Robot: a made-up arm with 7 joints. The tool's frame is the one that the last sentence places. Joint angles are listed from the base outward.
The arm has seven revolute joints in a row. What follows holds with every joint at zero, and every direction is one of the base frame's.
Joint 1 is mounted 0.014 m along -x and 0.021 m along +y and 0.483 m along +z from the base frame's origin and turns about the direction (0, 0.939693, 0.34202), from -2.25 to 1.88 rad.
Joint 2 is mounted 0.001 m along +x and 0.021 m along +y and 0.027 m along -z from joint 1 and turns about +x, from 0.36 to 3.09 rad.
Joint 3 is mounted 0.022 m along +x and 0.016 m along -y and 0.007 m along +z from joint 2 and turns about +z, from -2.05 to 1.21 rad.
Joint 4 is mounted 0.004 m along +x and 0.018 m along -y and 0.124 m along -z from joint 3 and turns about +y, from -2.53 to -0.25 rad.
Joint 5 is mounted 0.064 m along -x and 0.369 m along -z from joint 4 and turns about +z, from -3.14 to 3.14 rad.
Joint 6 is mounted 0.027 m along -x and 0.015 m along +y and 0.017 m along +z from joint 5 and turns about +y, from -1.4 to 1.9 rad.
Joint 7 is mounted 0.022 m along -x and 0.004 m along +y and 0.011 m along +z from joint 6 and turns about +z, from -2.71 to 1.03 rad.
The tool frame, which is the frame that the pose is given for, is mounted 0.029 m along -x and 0.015 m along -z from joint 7; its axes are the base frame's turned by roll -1.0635, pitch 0.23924 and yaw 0.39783 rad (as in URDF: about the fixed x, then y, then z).
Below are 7 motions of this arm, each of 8 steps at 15 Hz.
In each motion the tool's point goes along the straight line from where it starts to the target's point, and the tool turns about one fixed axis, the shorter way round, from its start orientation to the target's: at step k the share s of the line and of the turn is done. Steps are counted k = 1, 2, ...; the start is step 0. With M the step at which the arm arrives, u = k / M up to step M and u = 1 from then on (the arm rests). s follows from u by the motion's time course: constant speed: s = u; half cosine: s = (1 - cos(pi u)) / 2; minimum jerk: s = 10 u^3 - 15 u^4 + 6 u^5.
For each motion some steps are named. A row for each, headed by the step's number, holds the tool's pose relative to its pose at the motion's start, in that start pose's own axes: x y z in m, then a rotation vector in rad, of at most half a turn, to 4 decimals.
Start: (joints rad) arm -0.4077 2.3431 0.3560 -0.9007 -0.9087 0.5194 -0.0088
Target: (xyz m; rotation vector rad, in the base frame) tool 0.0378 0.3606 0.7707 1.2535 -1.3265 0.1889
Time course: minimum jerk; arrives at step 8
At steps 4, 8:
4: -0.0496 -0.0495 -0.0410 -0.1821 -0.1718 0.3746
8: -0.0992 -0.0989 -0.0819 -0.3642 -0.3437 0.7493

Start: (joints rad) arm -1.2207 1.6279 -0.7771 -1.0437 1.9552 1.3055 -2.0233
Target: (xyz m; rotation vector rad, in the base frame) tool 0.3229 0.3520 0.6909 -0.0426 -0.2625 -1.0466
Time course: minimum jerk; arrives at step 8
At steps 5, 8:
5: -0.0440 -0.0611 0.0488 0.3691 -0.1313 0.2353
8: -0.0607 -0.0843 0.0674 0.5093 -0.1811 0.3247

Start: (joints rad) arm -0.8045 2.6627 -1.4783 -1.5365 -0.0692 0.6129 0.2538
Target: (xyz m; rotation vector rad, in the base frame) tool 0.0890 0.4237 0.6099 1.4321 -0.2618 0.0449
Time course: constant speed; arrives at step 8
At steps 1, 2, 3, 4, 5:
1: -0.0015 -0.0002 0.0025 0.0741 -0.0379 0.0242
2: -0.0029 -0.0005 0.0051 0.1482 -0.0759 0.0485
3: -0.0044 -0.0007 0.0076 0.2223 -0.1138 0.0727
4: -0.0059 -0.0009 0.0101 0.2964 -0.1517 0.0969
5: -0.0074 -0.0011 0.0127 0.3705 -0.1897 0.1212

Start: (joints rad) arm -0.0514 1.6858 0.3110 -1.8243 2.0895 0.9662 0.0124
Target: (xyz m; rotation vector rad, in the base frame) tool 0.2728 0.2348 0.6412 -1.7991 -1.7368 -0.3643
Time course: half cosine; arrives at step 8
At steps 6, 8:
6: 0.0264 -0.1480 0.0806 -0.3183 -0.5753 -0.6832
8: 0.0310 -0.1734 0.0945 -0.3729 -0.6740 -0.8004

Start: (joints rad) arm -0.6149 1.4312 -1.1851 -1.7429 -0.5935 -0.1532 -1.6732
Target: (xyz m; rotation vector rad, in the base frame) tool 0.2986 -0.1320 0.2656 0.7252 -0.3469 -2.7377
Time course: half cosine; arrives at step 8
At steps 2, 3, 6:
2: -0.0017 0.0216 0.0212 0.0721 -0.1251 0.0702
3: -0.0036 0.0456 0.0446 0.1520 -0.2636 0.1479
6: -0.0098 0.1261 0.1233 0.4203 -0.7289 0.4089

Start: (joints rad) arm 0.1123 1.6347 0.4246 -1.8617 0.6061 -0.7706 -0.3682
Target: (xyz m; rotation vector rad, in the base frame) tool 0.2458 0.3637 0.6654 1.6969 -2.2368 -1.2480
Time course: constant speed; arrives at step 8
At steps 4, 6, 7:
4: 0.0238 -0.0217 0.1299 0.6361 0.2423 -0.3728
6: 0.0356 -0.0326 0.1949 0.9541 0.3634 -0.5592
7: 0.0416 -0.0380 0.2273 1.1131 0.4240 -0.6525

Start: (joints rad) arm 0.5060 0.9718 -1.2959 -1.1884 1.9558 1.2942 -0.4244
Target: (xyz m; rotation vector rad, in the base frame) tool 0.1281 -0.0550 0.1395 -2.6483 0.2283 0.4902
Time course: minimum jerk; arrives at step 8
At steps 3, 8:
3: -0.0169 -0.0768 -0.0686 -0.1617 0.2052 -0.3052
8: -0.0613 -0.2791 -0.2491 -0.5875 0.7455 -1.1089

